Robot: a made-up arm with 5 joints.
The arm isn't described. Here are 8 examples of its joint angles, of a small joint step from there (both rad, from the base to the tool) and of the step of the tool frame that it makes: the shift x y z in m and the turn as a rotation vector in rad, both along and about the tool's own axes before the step.
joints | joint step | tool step
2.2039 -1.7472 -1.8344 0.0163 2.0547 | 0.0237 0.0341 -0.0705 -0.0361 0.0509 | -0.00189 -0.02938 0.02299 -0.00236 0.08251 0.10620
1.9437 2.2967 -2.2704 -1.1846 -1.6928 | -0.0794 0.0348 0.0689 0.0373 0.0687 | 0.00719 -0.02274 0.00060 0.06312 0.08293 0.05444
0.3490 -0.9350 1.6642 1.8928 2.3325 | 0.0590 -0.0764 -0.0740 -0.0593 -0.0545 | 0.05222 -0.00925 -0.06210 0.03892 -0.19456 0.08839
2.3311 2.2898 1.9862 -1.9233 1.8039 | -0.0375 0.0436 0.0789 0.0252 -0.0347 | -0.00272 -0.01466 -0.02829 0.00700 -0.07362 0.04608
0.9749 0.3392 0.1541 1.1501 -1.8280 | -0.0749 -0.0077 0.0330 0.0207 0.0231 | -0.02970 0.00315 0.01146 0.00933 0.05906 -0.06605
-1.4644 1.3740 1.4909 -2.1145 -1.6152 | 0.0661 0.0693 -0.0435 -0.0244 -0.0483 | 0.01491 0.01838 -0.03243 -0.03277 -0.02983 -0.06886
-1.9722 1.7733 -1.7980 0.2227 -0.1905 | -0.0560 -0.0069 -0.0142 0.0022 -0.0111 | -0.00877 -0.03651 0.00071 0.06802 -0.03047 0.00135
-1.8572 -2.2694 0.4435 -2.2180 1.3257 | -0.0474 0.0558 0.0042 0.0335 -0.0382 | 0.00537 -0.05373 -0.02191 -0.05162 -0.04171 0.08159
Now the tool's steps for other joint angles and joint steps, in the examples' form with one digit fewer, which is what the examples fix.
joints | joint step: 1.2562 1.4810 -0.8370 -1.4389 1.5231 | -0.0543 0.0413 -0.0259 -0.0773 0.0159
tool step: 0.0086 0.0126 0.0483 0.0517 0.0987 -0.0280
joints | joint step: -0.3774 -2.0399 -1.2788 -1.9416 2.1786 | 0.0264 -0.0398 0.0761 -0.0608 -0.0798
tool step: 0.0012 -0.0173 -0.0357 0.0443 -0.1152 0.0895
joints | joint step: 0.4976 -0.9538 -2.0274 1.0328 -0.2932 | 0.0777 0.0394 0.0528 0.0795 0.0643
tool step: 0.0278 -0.0378 -0.0097 0.0783 0.0820 0.0878
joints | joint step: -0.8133 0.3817 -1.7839 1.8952 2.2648 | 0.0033 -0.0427 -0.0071 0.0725 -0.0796
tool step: -0.0124 0.0139 -0.0204 -0.0426 -0.0706 -0.0837
